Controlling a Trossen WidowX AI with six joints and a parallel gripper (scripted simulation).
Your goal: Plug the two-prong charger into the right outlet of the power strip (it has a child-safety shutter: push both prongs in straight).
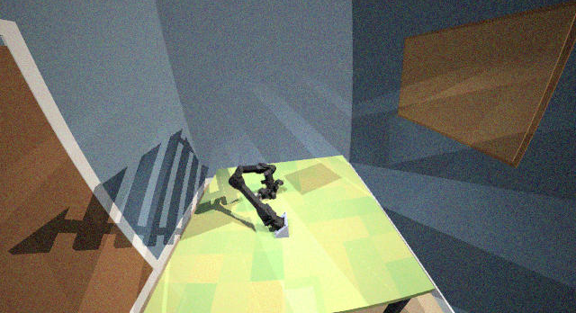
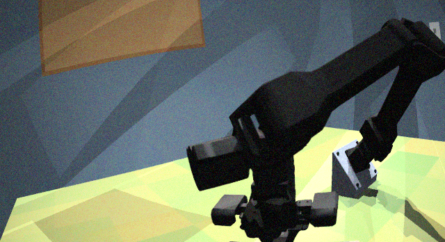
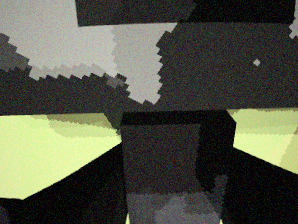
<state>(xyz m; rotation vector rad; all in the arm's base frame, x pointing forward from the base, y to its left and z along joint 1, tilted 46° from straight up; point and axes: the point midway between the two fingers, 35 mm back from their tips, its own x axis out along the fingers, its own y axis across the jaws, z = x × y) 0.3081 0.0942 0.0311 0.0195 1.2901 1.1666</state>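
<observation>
Right now my gripper tip is 10 mm short of the two-prong charger, 10 mm to the right of it and 10 mm below it.
</observation>
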